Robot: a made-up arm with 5 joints.
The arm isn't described. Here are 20 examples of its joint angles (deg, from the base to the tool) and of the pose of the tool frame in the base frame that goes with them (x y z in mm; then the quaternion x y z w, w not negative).
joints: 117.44 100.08 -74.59 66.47 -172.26
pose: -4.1 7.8 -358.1 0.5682 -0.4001 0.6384 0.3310
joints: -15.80 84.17 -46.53 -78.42 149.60
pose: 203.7 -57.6 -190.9 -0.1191 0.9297 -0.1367 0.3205
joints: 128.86 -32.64 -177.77 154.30 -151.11
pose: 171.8 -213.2 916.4 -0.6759 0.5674 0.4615 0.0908
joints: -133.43 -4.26 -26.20 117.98 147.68
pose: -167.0 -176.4 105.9 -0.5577 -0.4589 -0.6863 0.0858
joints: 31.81 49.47 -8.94 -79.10 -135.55
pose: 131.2 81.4 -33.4 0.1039 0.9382 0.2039 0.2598
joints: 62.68 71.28 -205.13 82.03 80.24
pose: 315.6 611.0 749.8 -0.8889 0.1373 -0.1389 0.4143
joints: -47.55 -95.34 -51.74 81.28 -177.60
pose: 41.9 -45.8 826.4 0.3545 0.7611 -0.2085 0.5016
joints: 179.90 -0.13 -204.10 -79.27 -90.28
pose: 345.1 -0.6 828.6 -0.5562 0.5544 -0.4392 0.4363
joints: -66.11 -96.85 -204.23 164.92 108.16
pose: -242.2 546.9 142.4 -0.0187 0.3728 -0.8659 0.3328
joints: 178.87 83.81 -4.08 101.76 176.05
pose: 283.4 -5.6 221.5 -0.0130 -0.0003 0.9989 0.0443
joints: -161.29 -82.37 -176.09 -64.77 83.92
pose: 695.1 235.4 217.9 0.5113 0.7994 0.2462 0.1971
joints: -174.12 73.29 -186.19 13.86 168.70
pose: -762.1 -78.5 734.5 -0.6419 -0.0970 0.7598 0.0360
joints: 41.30 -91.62 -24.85 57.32 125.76
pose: 208.6 183.3 675.4 -0.6440 0.5845 -0.0556 0.4904
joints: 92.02 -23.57 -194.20 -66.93 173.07
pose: 18.8 -531.9 744.6 0.6018 -0.5145 0.4130 0.4500
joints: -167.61 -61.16 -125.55 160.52 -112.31
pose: 216.6 47.6 863.6 0.8628 -0.4520 -0.1735 0.1458
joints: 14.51 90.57 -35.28 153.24 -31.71
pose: -96.6 -25.0 51.1 0.2266 0.0967 0.9583 0.1449
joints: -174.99 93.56 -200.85 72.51 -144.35
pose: -826.2 -72.4 438.7 0.9204 -0.2521 -0.2803 0.1038
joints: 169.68 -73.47 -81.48 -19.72 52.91
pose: 211.7 -38.6 1036.3 -0.0244 -0.0396 0.3628 0.9307
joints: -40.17 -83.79 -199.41 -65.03 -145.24
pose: -473.6 399.8 24.6 -0.6051 -0.7895 -0.0048 0.1024
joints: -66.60 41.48 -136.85 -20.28 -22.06
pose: 294.6 -680.8 760.9 0.4928 -0.2018 0.6055 0.5915
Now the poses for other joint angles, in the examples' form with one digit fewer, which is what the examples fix.
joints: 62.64 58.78 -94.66 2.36 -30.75
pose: 351 678 24 -0.657 -0.697 -0.277 0.079
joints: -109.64 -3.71 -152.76 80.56 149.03
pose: -90 -253 1110 0.500 0.610 -0.579 0.207
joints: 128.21 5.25 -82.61 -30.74 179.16
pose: -402 510 691 -0.530 0.253 0.726 0.359
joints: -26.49 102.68 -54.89 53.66 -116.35
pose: -163 81 -270 -0.448 -0.447 0.247 0.734
